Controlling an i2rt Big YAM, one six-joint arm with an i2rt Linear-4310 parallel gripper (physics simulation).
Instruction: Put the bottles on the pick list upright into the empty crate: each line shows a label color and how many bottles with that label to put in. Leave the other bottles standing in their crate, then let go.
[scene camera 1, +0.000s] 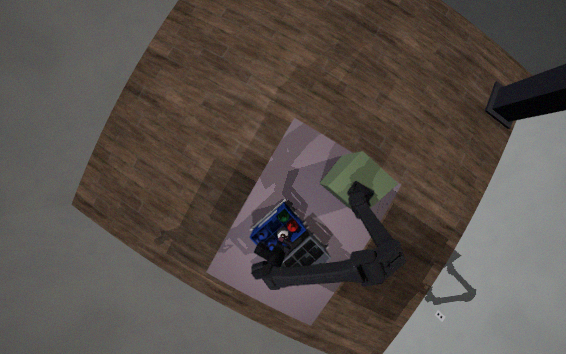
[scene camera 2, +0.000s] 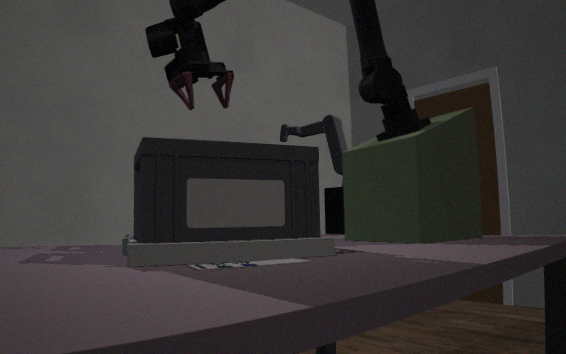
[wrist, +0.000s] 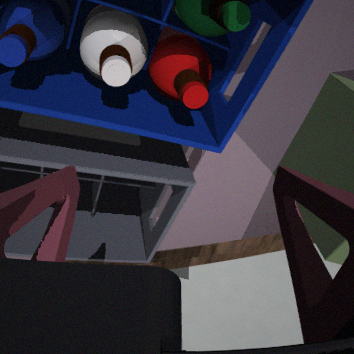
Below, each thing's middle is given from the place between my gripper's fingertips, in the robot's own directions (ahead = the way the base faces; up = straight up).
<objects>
Now: hand 22 cm above the red bottle (wrist: 179, 68), 5 cm past it and 4 cm to the right of it.
</objects>
